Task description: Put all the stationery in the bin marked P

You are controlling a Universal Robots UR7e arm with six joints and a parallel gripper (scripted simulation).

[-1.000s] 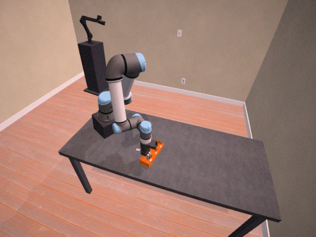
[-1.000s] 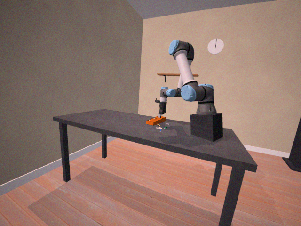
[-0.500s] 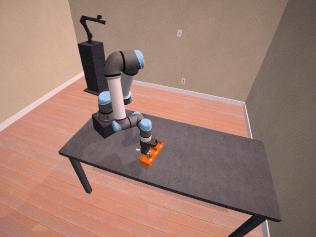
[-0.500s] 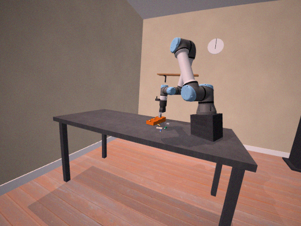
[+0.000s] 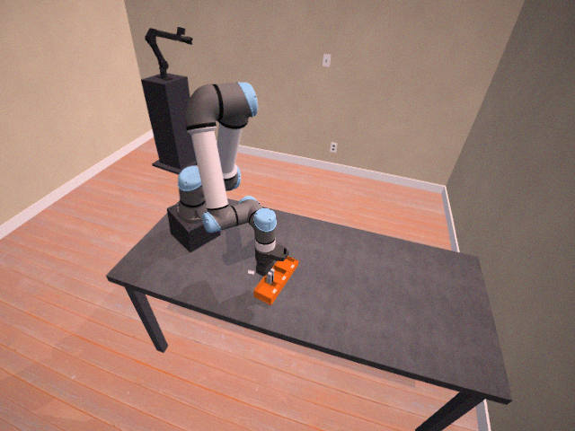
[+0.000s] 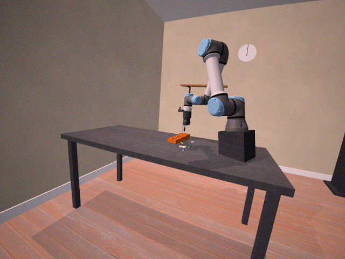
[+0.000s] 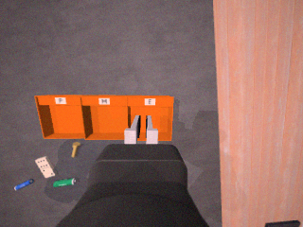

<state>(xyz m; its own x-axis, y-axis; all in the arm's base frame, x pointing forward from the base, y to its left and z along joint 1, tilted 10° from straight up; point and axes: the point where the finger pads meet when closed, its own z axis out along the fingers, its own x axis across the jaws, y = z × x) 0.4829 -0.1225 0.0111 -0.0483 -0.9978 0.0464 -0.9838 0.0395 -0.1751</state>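
Right now my hand is 7 cm to the right of the orange three-part bin and 7 cm above it. Also, from my hand: yellow bolt: 16 cm to the left, 9 cm below, 8 cm behind; white domino: 24 cm to the left, 13 cm behind, 9 cm below; green marker: 20 cm to the left, 17 cm behind, 9 cm below.
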